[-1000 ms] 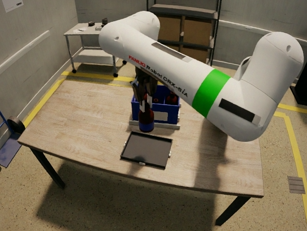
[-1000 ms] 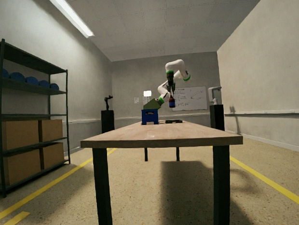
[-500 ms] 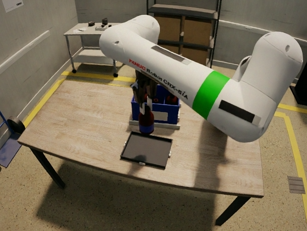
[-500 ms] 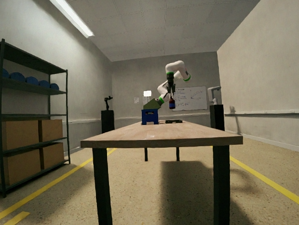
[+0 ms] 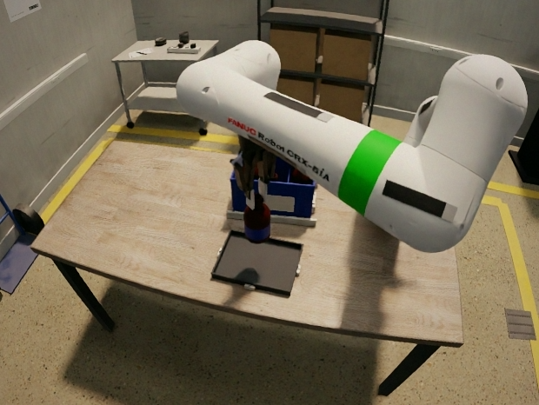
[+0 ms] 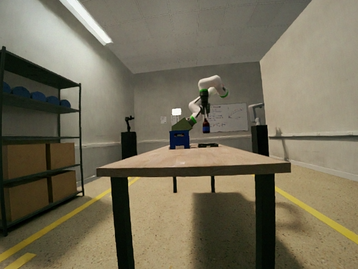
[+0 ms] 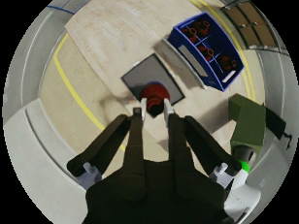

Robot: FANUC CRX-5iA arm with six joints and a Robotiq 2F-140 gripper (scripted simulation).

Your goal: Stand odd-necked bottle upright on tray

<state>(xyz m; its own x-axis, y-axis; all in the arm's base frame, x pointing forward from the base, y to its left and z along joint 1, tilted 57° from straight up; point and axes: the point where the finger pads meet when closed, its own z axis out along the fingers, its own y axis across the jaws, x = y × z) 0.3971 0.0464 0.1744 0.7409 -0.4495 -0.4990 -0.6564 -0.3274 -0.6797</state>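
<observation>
Right now the bottle is 9 cm below my hand. The rest, counted from my hand: dark tray (29 cm below); blue crate (28 cm to the right, 22 cm below).
</observation>
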